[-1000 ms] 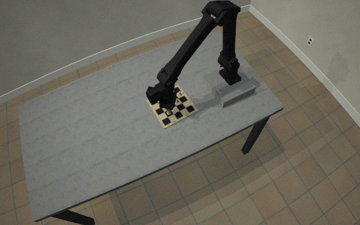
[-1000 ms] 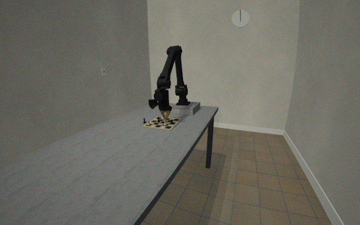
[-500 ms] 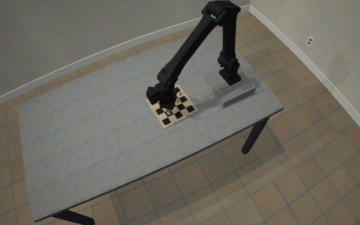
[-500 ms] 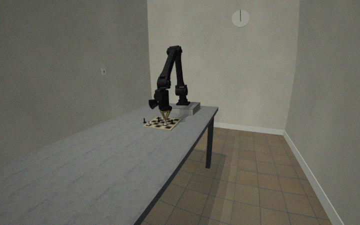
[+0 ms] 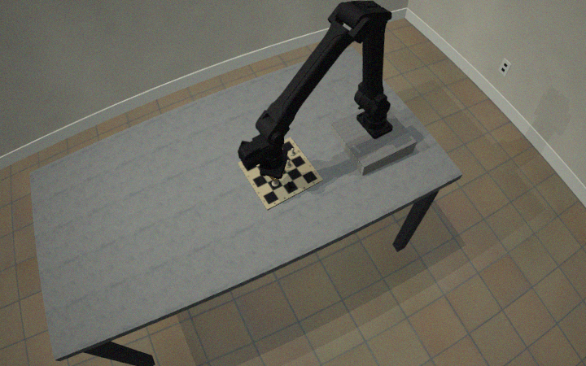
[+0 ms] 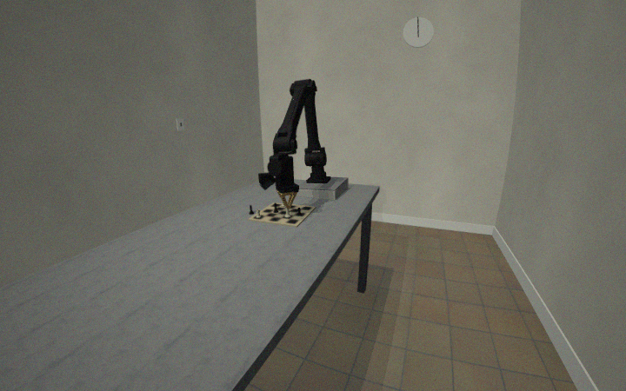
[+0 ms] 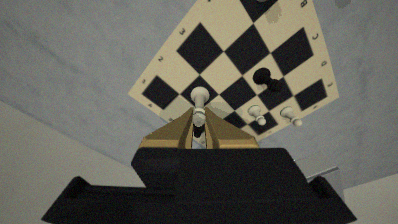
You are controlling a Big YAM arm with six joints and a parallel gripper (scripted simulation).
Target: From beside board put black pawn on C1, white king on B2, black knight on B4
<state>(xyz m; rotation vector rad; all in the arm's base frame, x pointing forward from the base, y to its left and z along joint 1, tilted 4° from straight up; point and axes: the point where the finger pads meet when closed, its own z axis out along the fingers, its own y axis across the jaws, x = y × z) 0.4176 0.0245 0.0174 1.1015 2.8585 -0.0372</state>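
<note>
Right now my hand is 1 cm above the white king. From my hand the other things lie so: chessboard (5 cm below, 4 cm to the right, 3 cm behind); then black pawn (3 cm to the left, 3 cm below, 3 cm behind); then black chess piece (8 cm to the right, 3 cm behind, 2 cm below).
</note>
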